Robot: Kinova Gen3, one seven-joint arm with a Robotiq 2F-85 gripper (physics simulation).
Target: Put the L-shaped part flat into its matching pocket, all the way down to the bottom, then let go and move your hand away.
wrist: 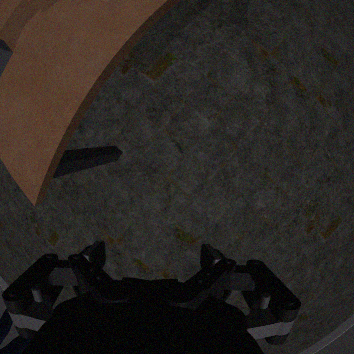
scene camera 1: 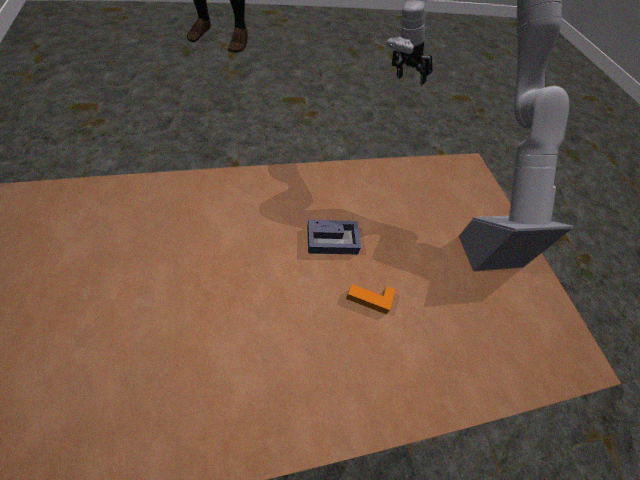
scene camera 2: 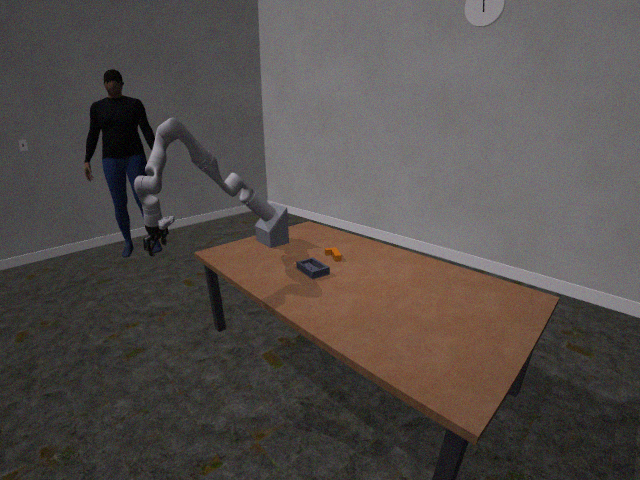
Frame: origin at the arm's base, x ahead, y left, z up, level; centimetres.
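Seen in the pictures: gripper, between the fingertips: (wrist: 152, 253) (scene camera 1: 411, 80) (scene camera 2: 158, 250); arm's base, origin of its link: (scene camera 1: 528, 221) (scene camera 2: 269, 215).
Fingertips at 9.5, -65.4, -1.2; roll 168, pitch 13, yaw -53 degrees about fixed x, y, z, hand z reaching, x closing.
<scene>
Offsets run from my fingertips to a thing's top centre, as dx, dy, dz. "*": to the spot under its first point. Level surfaces: height alone.
The orange L-shaped part @[+33.7, +73.8, -11.4] (scene camera 1: 373, 299) (scene camera 2: 336, 253) lies flat on the table, apart from the pocket block. The dark blue-grey block @[+39.6, +55.6, -10.7] (scene camera 1: 333, 250) (scene camera 2: 316, 273) sits on the table beside it, with an L-shaped pocket @[* +34.9, +55.7, -13.9] (scene camera 1: 348, 238) that shows a pale bottom and holds no part. My gripper (scene camera 1: 412, 78) (scene camera 2: 153, 252) (wrist: 152, 253) is open and empty. It hangs out past the table's edge, over the floor, well away from the part and the block. Neither the part nor the pocket shows in the wrist view.
The wooden table @[dz -14.4] (scene camera 1: 180, 335) (scene camera 2: 413, 320) (wrist: 55, 90) carries the arm's grey wedge base (scene camera 1: 509, 248) (scene camera 2: 272, 231) near one end. A table leg (scene camera 2: 216, 299) (wrist: 90, 157) stands below the edge. A person (scene camera 2: 121, 129) stands on the floor behind the arm.
</scene>
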